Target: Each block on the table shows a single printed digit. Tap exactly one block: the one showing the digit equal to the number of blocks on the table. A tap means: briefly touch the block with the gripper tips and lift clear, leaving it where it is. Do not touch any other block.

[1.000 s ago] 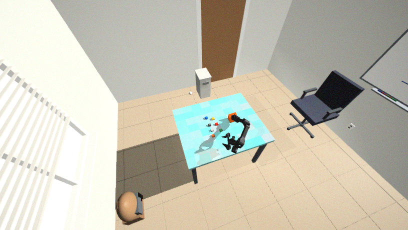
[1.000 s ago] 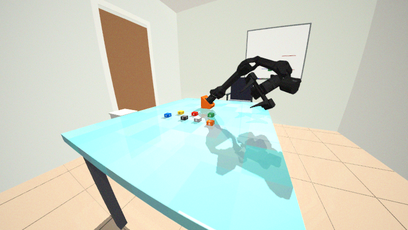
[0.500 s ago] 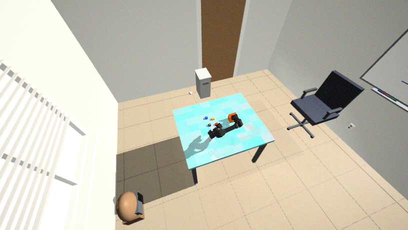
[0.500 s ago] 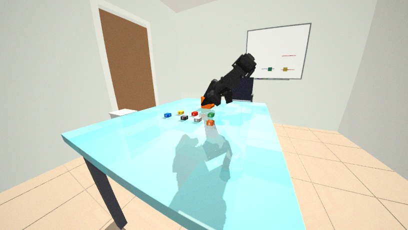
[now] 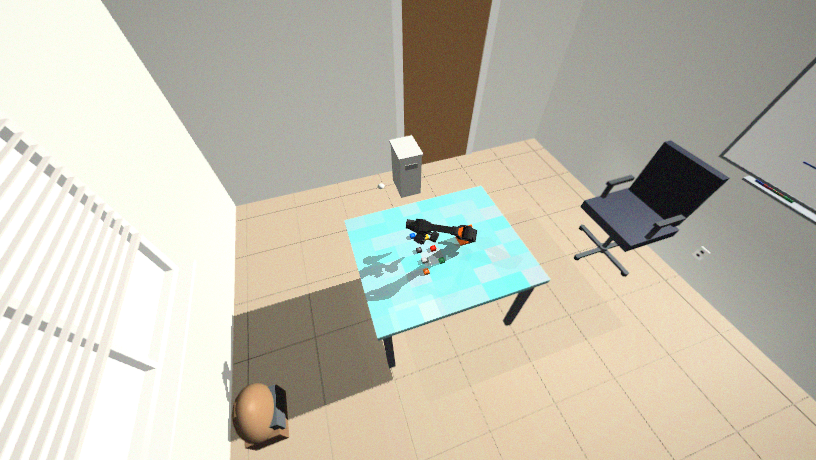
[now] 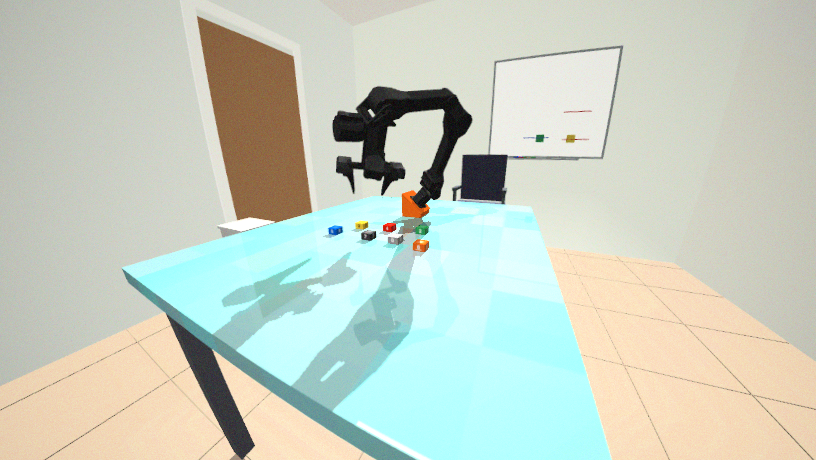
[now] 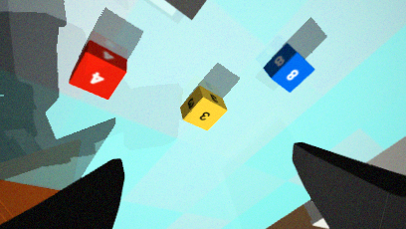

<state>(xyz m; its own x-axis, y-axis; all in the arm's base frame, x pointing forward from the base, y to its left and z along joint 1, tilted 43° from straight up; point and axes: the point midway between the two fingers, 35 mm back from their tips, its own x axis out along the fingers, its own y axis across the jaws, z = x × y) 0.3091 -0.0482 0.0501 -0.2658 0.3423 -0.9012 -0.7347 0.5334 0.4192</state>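
Now: the dark grey block 11 cm below my gripper tip, 4 cm ahead of it and 3 cm to the left of it. Round my gripper tip: red block 11 cm below, 5 cm behind, 4 cm to the left; yellow block 11 cm below, 6 cm to the right, 3 cm behind; blue block 11 cm below, 10 cm to the right, 5 cm ahead.
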